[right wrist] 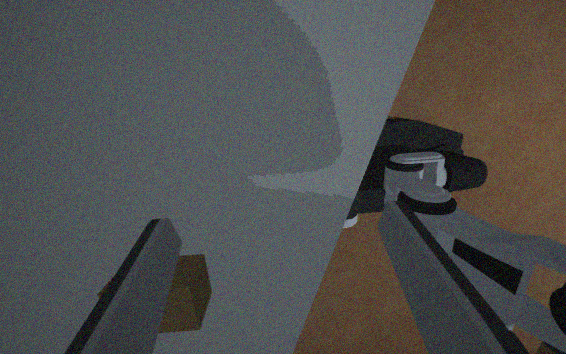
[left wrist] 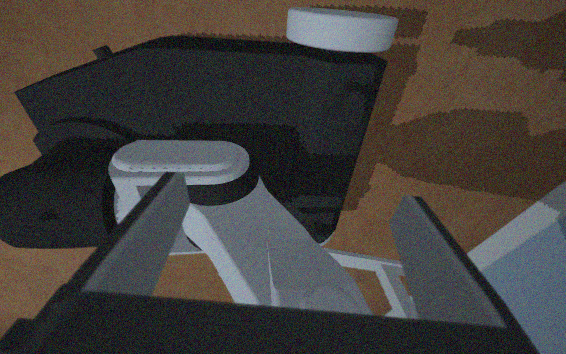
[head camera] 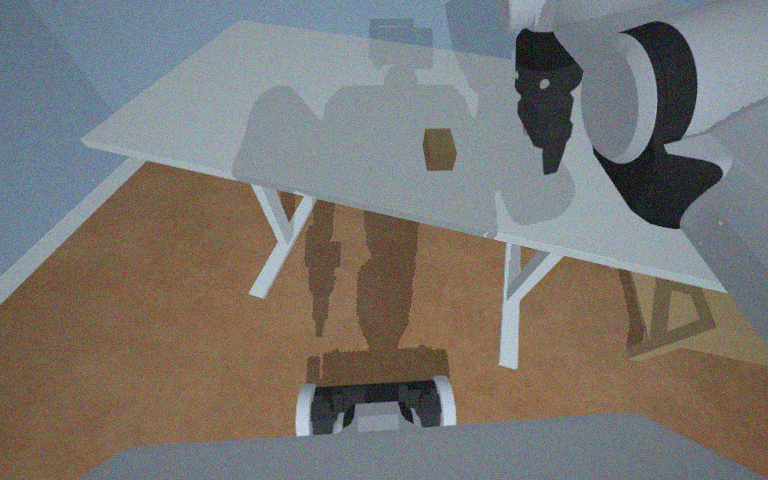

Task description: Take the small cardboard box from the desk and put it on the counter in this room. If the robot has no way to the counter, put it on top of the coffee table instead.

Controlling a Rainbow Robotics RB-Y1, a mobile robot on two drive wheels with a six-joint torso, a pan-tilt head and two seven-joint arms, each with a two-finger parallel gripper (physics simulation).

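Places are measured from the robot's base along level axes (x back, y right, z up), in millimetres.
Where they show: left gripper, fingertip midpoint: (left wrist: 292, 198); right gripper, fingertip midpoint: (right wrist: 279, 222) (head camera: 539, 151).
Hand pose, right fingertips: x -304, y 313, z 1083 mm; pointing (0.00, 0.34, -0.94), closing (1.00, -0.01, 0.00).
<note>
Each offset is from my right fingertips to the top centre of the thing. "spot": to the spot under its first point. Level surfaces: height alone.
The small cardboard box @[dx -143, dy -145, dz -83 mm] (head camera: 439, 150) (right wrist: 192, 295) is brown and stands on the white desk @[dz -133 mm] (head camera: 186, 113) (right wrist: 150, 125), near its front edge in the head view. My right gripper (head camera: 550, 169) (right wrist: 279, 222) is open and empty, pointing down above the desk, to the right of the box in the head view. In the right wrist view its left-hand finger partly hides the box. My left gripper (left wrist: 292, 198) is open and empty, beside my base and away from the desk. No counter or coffee table can be made out.
White desk legs @[spot: dx -522, dy -777, dz -1005 mm] (head camera: 283, 240) (head camera: 509, 316) stand on the brown floor @[dz -1083 mm] (head camera: 186, 339) between the desk and my wheeled base (head camera: 377, 416). A blue wall (head camera: 50, 113) with a white baseboard (head camera: 67, 223) runs at the left. A yellowish floor area (head camera: 730, 333) lies at the right.
</note>
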